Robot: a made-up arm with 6 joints.
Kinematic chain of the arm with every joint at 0, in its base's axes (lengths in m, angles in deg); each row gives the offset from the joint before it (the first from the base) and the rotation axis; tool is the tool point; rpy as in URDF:
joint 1: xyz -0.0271 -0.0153 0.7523 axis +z
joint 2: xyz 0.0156 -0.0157 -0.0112 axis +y
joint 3: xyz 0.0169 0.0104 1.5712 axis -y
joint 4: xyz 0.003 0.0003 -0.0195 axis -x
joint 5: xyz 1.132 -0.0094 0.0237 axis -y
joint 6: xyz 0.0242 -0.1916 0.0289 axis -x
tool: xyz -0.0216 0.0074 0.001 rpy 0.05 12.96 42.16
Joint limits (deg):
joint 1: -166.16..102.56
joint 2: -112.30..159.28
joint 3: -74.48..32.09
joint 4: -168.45..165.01
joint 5: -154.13..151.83
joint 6: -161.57..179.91
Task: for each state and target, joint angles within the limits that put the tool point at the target. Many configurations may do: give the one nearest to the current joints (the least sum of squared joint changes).
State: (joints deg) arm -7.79 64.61 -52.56 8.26 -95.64 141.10
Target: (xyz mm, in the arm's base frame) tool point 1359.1 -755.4 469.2
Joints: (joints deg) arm -20.70 56.03 -24.64 12.32 -95.14 141.19
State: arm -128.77 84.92 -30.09 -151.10 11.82 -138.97
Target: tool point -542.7 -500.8 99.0
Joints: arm -147.37 86.41 -45.10 -144.49 11.67 -138.74
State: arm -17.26 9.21 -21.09 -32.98 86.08 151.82
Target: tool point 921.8 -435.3 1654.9
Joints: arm -13.23 3.02 -27.03 -34.37 86.28 151.85
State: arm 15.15 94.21 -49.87 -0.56 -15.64 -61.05
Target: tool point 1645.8 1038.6 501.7
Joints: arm 37.83 60.64 -2.60 7.92 -15.38 -61.15
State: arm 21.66 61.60 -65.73 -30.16 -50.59 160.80
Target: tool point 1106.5 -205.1 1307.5
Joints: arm 1.06 15.67 -35.43 -23.50 -49.43 160.80
